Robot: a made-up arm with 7 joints.
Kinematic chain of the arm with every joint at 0, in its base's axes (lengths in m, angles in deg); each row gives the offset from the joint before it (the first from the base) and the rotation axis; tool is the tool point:
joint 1: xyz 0 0 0.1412 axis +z
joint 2: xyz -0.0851 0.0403 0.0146 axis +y
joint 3: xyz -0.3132 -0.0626 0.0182 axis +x
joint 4: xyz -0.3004 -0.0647 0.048 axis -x
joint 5: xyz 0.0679 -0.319 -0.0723 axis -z
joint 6: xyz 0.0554 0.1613 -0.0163 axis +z
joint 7: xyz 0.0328 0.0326 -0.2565 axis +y
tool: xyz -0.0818 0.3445 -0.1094
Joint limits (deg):
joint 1: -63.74..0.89
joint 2: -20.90..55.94
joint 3: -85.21..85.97
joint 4: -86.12..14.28
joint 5: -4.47..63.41
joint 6: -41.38..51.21
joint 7: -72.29..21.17
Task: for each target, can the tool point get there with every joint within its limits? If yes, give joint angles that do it. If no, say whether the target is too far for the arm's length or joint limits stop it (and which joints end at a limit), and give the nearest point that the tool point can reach.
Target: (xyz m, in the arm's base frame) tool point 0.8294 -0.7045 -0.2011
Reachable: no: joint limits stop it (at a limit: joint 1, joint 2, joint 4, joint 5, joint 7) | nearest point 0.0751 -0.4898 -0.2529 | short by 0.786 m
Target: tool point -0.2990 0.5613 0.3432
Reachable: yes | joints -33.58 -15.07 34.16 -65.07 2.98 -17.05 6.15
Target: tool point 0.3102 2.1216 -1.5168
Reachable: no: too far | nearest point -0.0669 0.8416 -0.3754 | short by 1.756 m
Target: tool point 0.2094 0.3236 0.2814
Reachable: yes | joints -56.87 8.72 59.38 -48.14 19.66 -29.92 -64.51
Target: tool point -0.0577 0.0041 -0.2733
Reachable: yes | joints -15.07 -7.89 23.02 -3.11 49.50 -26.94 -2.39
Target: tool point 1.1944 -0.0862 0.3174
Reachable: no: joint limits stop it (at a limit: joint 1, joint 2, joint 3, joint 5, joint 6, joint 7) | nearest point 0.5155 0.0779 0.3694 | short by 0.700 m
